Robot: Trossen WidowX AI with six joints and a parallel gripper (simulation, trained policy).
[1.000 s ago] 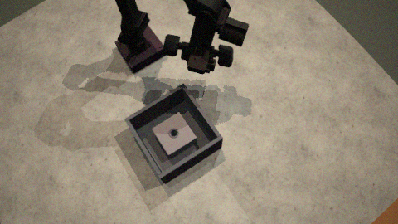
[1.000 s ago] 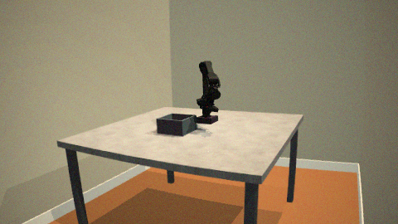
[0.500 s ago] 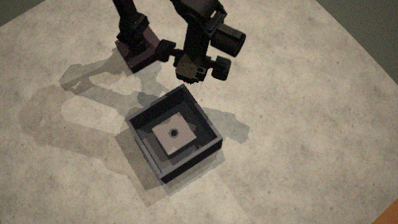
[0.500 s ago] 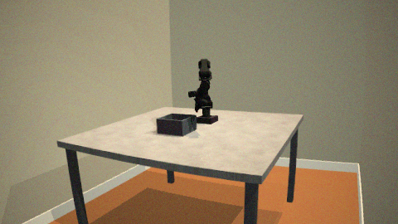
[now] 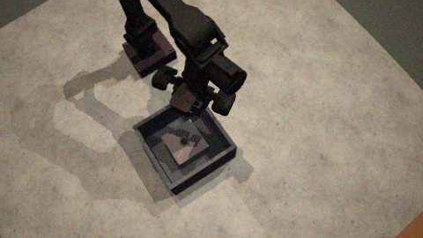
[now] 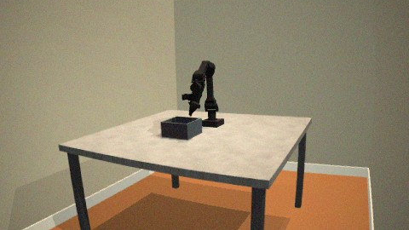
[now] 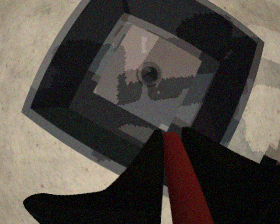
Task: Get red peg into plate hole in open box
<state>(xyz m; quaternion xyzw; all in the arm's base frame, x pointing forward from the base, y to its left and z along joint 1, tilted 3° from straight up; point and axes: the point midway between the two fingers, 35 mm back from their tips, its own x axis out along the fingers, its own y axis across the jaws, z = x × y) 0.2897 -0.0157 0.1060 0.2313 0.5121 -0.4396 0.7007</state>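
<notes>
The pale plate lies 8 cm below my gripper tip, 4 cm to the right of it and 3 cm ahead of it. From my gripper tip the other things lie so: dark box 10 cm below, 4 cm to the right, 3 cm ahead; then red peg 3 cm above, 2 cm to the left, 1 cm behind.
</notes>
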